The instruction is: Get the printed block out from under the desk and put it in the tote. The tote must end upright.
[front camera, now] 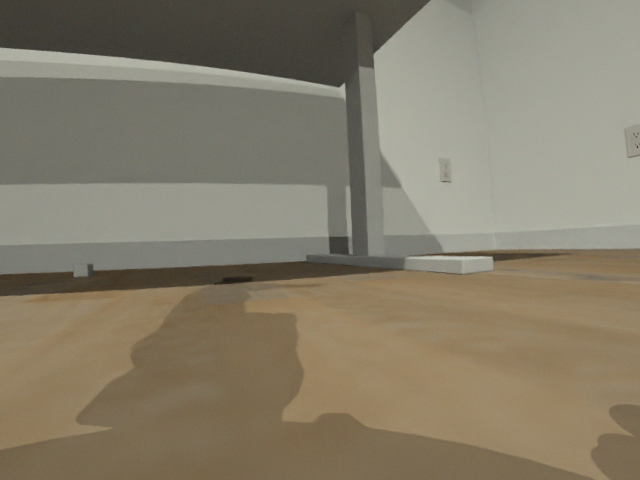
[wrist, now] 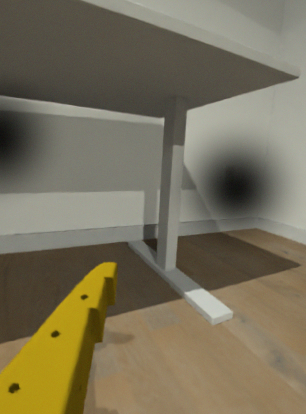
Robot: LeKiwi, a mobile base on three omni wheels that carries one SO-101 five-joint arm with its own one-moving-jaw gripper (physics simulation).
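Frame: origin at the arm's base, x right, y down, z ahead, level; centimetres.
Seen in the pictures: hand, its tool point: (wrist: 116,278).
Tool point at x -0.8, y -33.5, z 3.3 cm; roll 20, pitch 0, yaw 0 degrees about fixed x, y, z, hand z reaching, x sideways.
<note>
Pixels of each thing's top centre, then the offset from my tool point to it. "pt": a spot on its surface instead. Level surfaces: height alone.
- printed block, centre of its top: (front camera: 83,264) dx -57.9, dy +39.4, dz +70.8 cm
- desk, height of its surface: dy -27.1 cm
- grey desk leg, a spot on its surface: (front camera: 366,155) pt dx +11.6, dy +14.5, dz +81.3 cm
- long white foot, a spot on its surface: (front camera: 449,264) pt dx +21.3, dy +40.8, dz +54.7 cm
- dark flat patch, a spot on its surface: (front camera: 235,280) pt dx -15.4, dy +42.4, dz +56.5 cm
The printed block (front camera: 82,270) is a small light grey cube on the shaded floor under the desk, at the left of the front camera view. It does not show in the wrist view. The desk (front camera: 206,36) (wrist: 115,60) spans the top of both views. In the wrist view one notched yellow jaw of my gripper shows at the lower left; the moving jaw is out of the picture, so the gripper is fully open and empty, in the air away from the block. The tote does not show in either view.
A grey desk leg (front camera: 366,155) (wrist: 172,200) stands right of the block on a long white foot (front camera: 449,264) (wrist: 207,303) that lies on the floor. The wall with its baseboard (front camera: 155,253) (wrist: 50,240) runs behind. A dark flat patch (front camera: 235,280) lies on the floor.
</note>
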